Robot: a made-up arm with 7 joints. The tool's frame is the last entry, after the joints. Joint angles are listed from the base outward.
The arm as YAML. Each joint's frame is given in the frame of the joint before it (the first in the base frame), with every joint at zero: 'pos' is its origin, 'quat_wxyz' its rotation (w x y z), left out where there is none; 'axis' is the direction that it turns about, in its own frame. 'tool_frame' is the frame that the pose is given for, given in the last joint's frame.
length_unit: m
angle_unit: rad
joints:
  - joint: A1
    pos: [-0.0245, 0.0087, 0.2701]
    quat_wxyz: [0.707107, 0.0, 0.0, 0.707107]
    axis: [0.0, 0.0, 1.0]
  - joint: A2
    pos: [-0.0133, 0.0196, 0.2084]
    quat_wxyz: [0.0, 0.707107, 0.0, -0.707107]
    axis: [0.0, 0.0, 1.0]
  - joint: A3
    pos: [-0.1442, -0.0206, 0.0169]
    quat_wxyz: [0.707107, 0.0, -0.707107, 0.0]
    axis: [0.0, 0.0, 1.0]
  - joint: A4
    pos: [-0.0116, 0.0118, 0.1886]
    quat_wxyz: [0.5, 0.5, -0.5, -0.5]
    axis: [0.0, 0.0, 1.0]
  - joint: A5
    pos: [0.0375, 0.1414, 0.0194]
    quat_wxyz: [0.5, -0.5, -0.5, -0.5]
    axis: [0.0, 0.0, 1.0]
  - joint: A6
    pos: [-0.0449, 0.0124, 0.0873]
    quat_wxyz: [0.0, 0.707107, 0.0, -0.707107]
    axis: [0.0, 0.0, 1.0]
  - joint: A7
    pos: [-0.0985, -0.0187, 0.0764]
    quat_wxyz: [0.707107, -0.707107, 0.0, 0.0]
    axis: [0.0, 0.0, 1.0]
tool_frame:
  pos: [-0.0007, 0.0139, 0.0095]
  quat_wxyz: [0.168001, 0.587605, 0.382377, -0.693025]
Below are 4 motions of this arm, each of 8 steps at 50 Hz.
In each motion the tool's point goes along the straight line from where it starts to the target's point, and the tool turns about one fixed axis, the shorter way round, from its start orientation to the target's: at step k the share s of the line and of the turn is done. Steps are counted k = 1, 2, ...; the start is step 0. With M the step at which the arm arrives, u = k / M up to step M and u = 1 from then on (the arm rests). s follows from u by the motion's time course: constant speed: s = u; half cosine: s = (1 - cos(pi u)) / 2; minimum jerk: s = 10 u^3 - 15 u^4 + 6 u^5.
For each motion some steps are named. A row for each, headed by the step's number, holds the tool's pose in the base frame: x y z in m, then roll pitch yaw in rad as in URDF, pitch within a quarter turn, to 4 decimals.
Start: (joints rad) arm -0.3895 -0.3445 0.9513 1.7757 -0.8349 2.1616 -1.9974
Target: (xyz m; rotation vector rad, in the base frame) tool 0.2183 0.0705 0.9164 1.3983 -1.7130 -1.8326
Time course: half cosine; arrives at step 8
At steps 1, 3, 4, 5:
1: 0.2521 0.0578 0.8940 1.6867 0.4641 -2.1791
3: 0.2426 0.0614 0.9003 1.7061 0.4653 -2.1747
4: 0.2359 0.0639 0.9047 1.7199 0.4662 -2.1716
5: 0.2292 0.0664 0.9092 1.7337 0.4670 -2.1684

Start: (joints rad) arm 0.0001 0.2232 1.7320 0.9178 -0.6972 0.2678 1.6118
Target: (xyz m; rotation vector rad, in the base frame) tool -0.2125 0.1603 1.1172 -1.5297 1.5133 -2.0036
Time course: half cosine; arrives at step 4
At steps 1, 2, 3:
1: -0.2102 0.1636 1.1171 -1.6514 -0.6454 -2.1842
2: -0.2111 0.1622 1.1172 -1.6493 -0.6440 -2.1734
3: -0.2121 0.1609 1.1172 -1.6472 -0.6427 -2.1627

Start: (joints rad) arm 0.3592 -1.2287 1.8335 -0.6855 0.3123 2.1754 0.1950
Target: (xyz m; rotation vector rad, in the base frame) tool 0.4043 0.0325 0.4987 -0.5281 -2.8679 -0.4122
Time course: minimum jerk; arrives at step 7
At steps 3, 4, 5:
3: 0.4046 0.0108 0.5011 2.9208 -0.2293 2.7536
4: 0.4045 0.0199 0.5001 2.9110 -0.2348 2.7760
5: 0.4044 0.0275 0.4992 2.9026 -0.2393 2.7949

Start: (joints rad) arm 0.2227 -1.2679 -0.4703 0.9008 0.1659 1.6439 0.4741
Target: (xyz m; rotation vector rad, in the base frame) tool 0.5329 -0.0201 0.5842 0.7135 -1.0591 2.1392
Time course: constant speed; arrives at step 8
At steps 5, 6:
5: 0.5310 -0.0233 0.6012 -0.7697 -0.7495 2.7185
6: 0.5316 -0.0223 0.5956 -0.7599 -0.7577 2.7148

